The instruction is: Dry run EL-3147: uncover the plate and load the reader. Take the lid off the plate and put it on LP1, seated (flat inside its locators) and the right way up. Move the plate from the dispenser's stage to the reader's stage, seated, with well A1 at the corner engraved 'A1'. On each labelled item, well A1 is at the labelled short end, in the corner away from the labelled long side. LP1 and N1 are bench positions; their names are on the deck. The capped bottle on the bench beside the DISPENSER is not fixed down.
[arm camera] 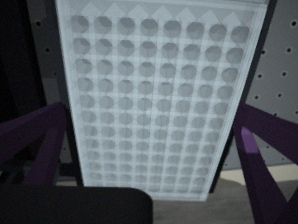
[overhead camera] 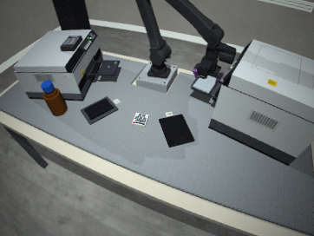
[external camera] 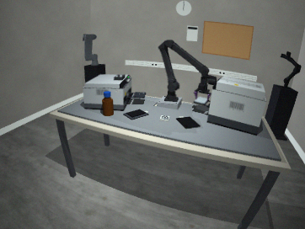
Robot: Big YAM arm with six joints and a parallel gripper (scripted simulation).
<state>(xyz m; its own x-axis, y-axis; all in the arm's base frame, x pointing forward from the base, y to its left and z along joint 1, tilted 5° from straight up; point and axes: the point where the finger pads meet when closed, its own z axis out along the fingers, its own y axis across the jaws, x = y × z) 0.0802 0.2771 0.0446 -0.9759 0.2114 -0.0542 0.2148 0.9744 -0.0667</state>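
My gripper is now right at the white multi-well plate. Round my hand: label (43 cm to the right, 16 cm ahead, 11 cm below); then N1 pad (26 cm ahead, 11 cm below, 9 cm to the right); then lidded plate (49 cm to the right, 25 cm ahead, 10 cm below).
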